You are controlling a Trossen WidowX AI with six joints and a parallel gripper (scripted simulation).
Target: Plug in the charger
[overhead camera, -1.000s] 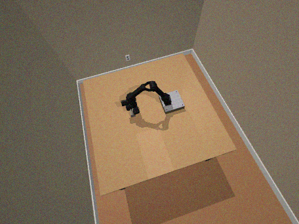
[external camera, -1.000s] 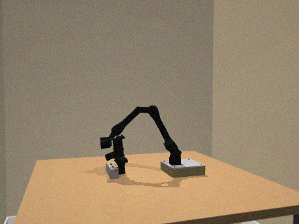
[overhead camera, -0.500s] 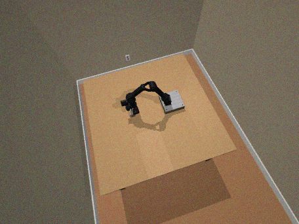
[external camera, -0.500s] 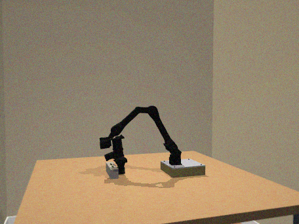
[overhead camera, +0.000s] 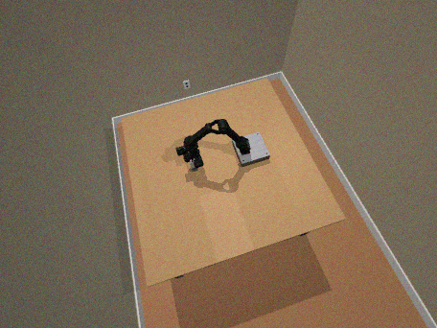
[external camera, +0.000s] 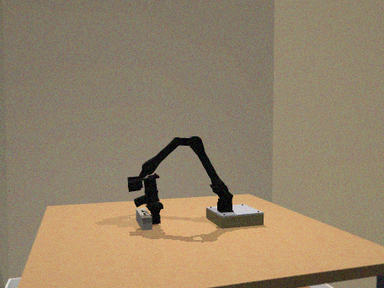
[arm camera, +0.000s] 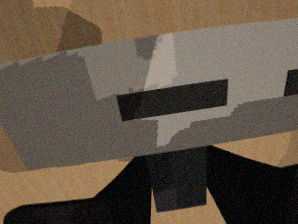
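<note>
Now: gripper tip 2 cm short of the black two-prong charger and 1 cm below it.
</note>
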